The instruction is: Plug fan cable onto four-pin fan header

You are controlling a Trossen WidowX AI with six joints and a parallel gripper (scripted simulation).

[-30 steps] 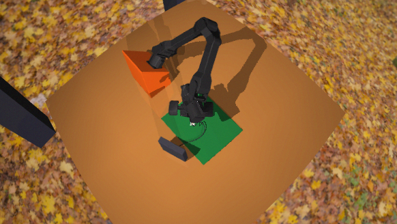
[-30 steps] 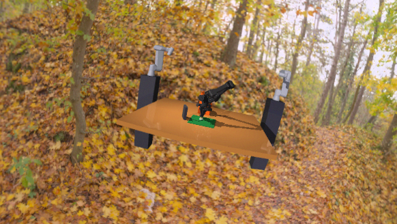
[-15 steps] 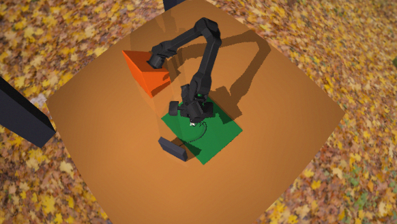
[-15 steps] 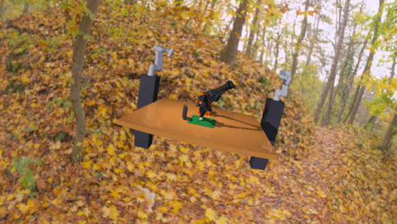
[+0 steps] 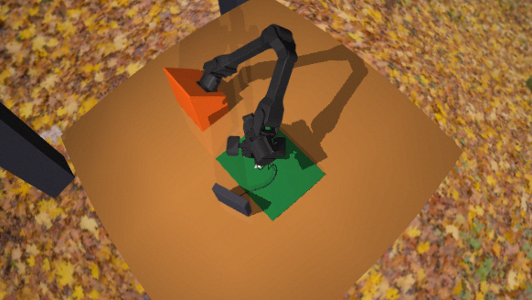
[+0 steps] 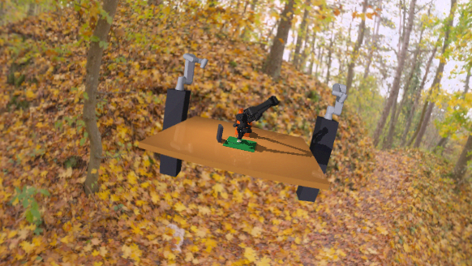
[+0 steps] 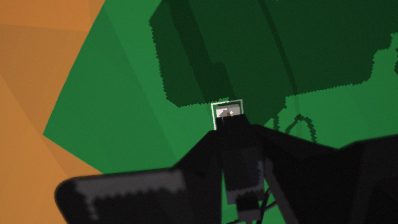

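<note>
Now: the white four-pin fan header 1 cm ahead of my gripper tip, 1 cm to the right of it and 4 cm below it. Also, from my gripper tip: green board (4 cm ahead, 1 cm to the left, 5 cm below); then dark plug (1 cm ahead, 1 cm to the right, 1 cm above); then dark flat fan (5 cm ahead, 16 cm to the right, 2 cm above).
</note>
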